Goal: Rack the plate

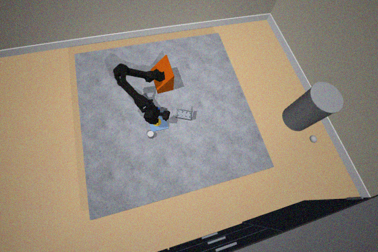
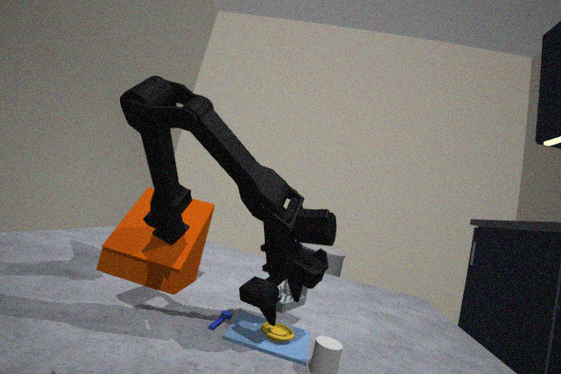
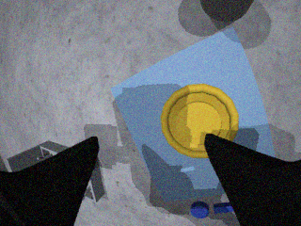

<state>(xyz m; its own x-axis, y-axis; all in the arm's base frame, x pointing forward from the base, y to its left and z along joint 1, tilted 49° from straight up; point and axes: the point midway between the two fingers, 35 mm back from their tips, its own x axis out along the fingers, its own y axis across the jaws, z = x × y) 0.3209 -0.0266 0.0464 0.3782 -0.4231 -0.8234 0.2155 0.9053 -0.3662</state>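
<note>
Right now the yellow plate is 30 mm to the right of my gripper tip and 30 mm below it. Also, from my gripper tip: blue spoon (110 mm behind, 40 mm below, 30 mm to the right); then white cup (90 mm to the right, 90 mm ahead, 20 mm below); then grey dish rack (180 mm to the left, 40 mm behind, 20 mm below).
</note>
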